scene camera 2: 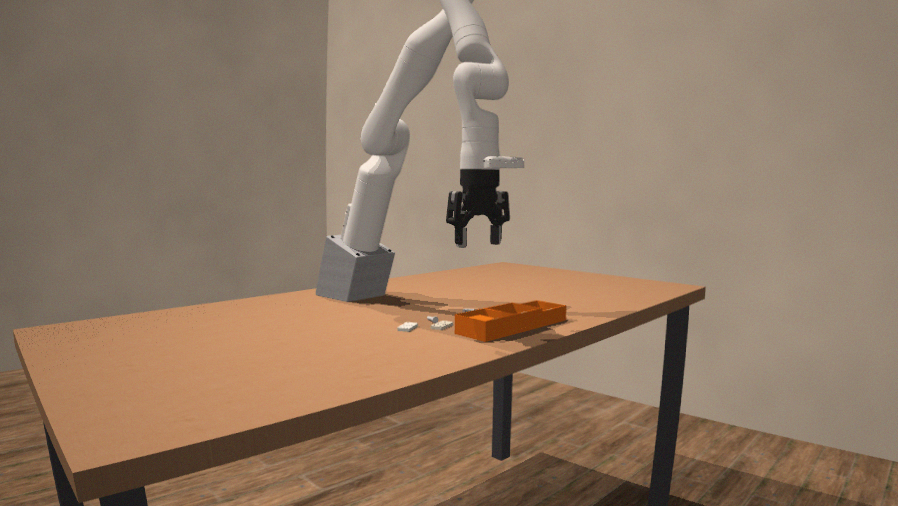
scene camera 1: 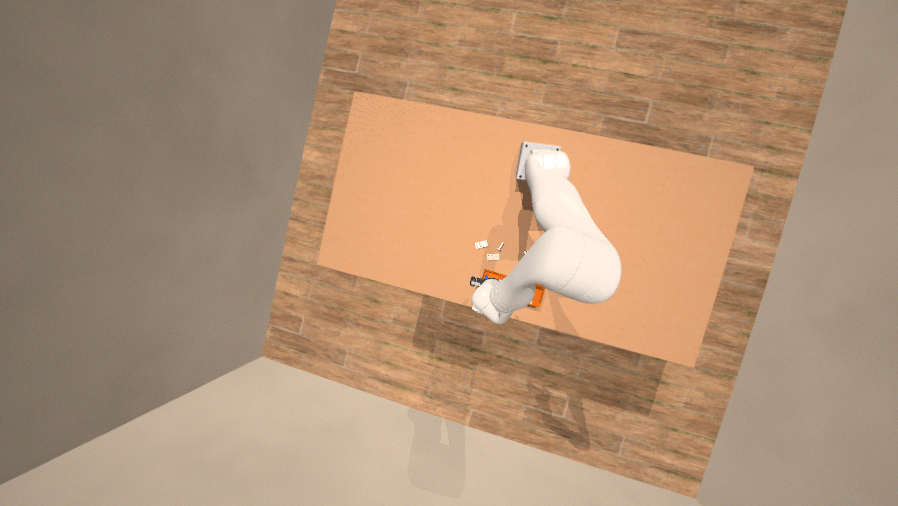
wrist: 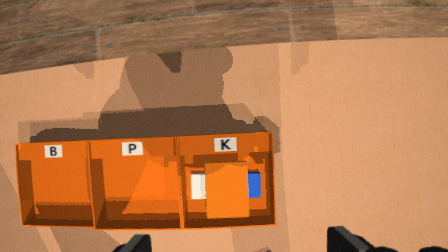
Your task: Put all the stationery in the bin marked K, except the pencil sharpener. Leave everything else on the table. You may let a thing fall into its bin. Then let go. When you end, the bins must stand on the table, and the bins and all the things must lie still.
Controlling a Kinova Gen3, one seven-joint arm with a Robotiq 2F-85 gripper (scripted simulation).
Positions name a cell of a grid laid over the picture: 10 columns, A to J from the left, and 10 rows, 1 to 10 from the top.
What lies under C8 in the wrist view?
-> A tray.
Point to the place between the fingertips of the gripper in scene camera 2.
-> F5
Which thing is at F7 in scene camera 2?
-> A tray.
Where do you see an orange flat pad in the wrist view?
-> F8
